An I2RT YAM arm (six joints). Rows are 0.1 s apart.
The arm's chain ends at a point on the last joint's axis. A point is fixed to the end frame.
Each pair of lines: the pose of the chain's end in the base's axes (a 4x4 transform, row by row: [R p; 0 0 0 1], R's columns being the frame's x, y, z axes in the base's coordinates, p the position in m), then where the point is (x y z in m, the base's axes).
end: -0.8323 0.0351 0.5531 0.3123; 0.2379 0.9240 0.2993 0.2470; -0.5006 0.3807 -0.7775 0.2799; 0 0 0 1
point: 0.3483 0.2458 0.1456
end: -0.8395 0.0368 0.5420 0.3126; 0.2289 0.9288 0.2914 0.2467; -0.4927 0.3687 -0.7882 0.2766; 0 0 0 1
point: 0.3469 0.2439 0.1418
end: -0.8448 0.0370 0.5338 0.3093; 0.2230 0.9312 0.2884 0.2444; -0.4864 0.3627 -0.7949 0.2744; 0 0 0 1
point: 0.3423 0.2409 0.1393
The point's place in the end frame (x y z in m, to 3 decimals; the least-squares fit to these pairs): 0.037 -0.051 0.124
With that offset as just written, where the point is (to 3 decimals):
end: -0.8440 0.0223 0.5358 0.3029; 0.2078 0.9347 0.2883 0.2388; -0.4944 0.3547 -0.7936 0.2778; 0 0 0 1
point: 0.337 0.235 0.143
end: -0.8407 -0.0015 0.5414 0.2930; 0.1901 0.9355 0.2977 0.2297; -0.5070 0.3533 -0.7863 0.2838; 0 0 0 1
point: 0.329 0.226 0.150
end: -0.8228 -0.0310 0.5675 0.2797; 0.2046 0.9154 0.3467 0.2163; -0.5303 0.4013 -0.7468 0.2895; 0 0 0 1
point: 0.321 0.220 0.157
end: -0.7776 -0.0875 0.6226 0.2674; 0.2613 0.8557 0.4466 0.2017; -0.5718 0.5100 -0.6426 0.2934; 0 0 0 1
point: 0.320 0.223 0.167
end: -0.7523 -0.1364 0.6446 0.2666; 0.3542 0.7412 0.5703 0.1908; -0.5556 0.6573 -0.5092 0.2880; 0 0 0 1
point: 0.326 0.237 0.171
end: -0.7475 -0.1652 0.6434 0.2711; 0.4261 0.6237 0.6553 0.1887; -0.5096 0.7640 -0.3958 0.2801; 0 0 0 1
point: 0.332 0.254 0.173
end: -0.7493 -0.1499 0.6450 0.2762; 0.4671 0.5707 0.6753 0.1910; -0.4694 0.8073 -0.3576 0.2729; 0 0 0 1
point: 0.336 0.263 0.170
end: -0.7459 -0.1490 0.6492 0.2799; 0.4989 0.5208 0.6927 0.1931; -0.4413 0.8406 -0.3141 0.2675; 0 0 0 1
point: 0.340 0.271 0.169
